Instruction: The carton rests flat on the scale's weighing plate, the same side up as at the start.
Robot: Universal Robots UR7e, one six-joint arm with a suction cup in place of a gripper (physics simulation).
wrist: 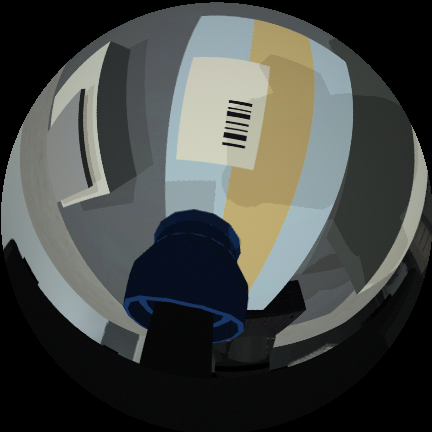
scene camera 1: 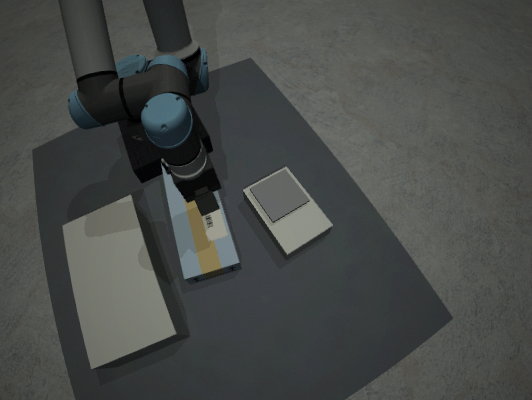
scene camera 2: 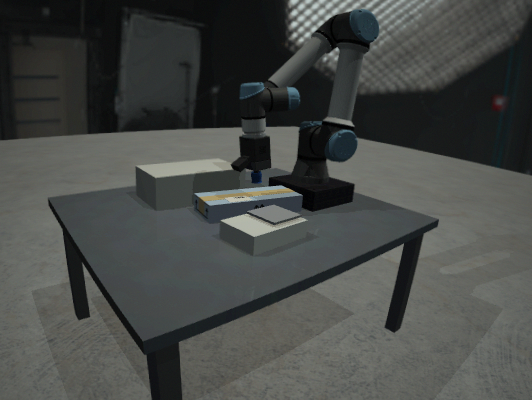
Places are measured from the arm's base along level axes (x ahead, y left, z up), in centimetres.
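Pixels of known places: hand, its tool point: (wrist: 195, 251) (scene camera 2: 256, 181); arm's base, origin of its link: (wrist: 241, 334) (scene camera 2: 309, 179).
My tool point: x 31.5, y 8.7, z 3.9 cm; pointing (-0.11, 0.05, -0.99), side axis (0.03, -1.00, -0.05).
For each thing: its top centre in the pictures, then the offset to it from my tool point. Level surfaces: height alone.
- carton, centre of its top: (wrist: 259, 201) (scene camera 1: 195, 207) (scene camera 2: 249, 194) dx +0.1, dy -3.5, dz -5.2 cm
- scale, centre of its top: (wrist: 57, 128) (scene camera 1: 287, 204) (scene camera 2: 265, 215) dx +8.8, dy +18.2, dz -4.3 cm
- large cream block, centre of its top: (scene camera 1: 110, 274) (scene camera 2: 190, 166) dx +11.8, dy -26.6, dz +0.3 cm
- dark table, height of its surface: dz -11.0 cm
The carton (scene camera 1: 207, 252) (scene camera 2: 250, 204) (wrist: 287, 125) is a long, low light-blue box with a tan stripe and a barcode label on top. It lies flat on the table between the scale and a large block, apart from the scale. The scale (scene camera 1: 304, 231) (scene camera 2: 240, 231) is a low cream box with a square grey weighing plate (scene camera 1: 280, 194) (scene camera 2: 275, 214) (wrist: 65, 145) whose top is bare. My gripper, a blue suction cup (scene camera 2: 256, 177) (wrist: 195, 222), is open and holds nothing. It hangs a little above the carton's top. In scene camera 1 the cup is hidden behind the wrist.
A large cream block (scene camera 1: 115, 280) (scene camera 2: 175, 187), taller than the carton, stands on the carton's other side from the scale. The arm's black base (scene camera 1: 142, 160) (scene camera 2: 312, 193) is close to one short end of the carton. All stand on the dark table (scene camera 1: 350, 300) (scene camera 2: 150, 280).
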